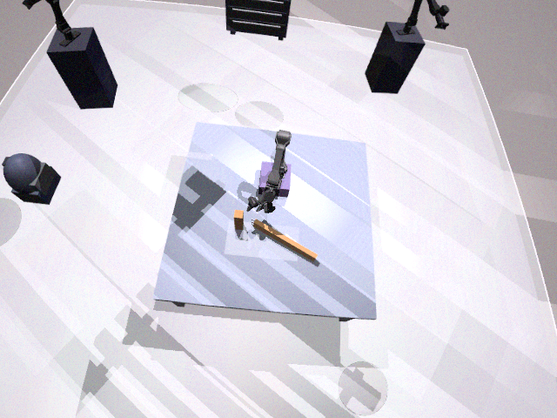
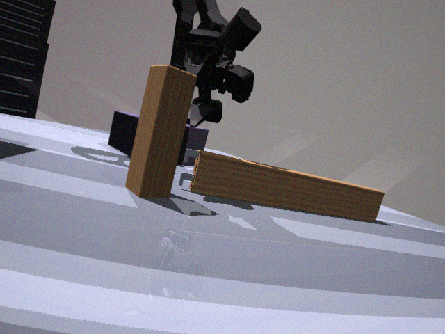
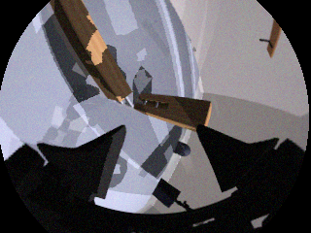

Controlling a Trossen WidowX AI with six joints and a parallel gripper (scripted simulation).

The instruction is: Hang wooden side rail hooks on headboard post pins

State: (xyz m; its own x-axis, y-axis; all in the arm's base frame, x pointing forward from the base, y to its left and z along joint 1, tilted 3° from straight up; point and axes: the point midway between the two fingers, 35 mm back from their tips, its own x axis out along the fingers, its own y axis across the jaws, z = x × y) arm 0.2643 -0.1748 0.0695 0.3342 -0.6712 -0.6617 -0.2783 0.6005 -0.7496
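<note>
Right now my gripper tip is 30 mm short of the wooden headboard post, 80 mm to the left of it and 60 mm above it.
</note>
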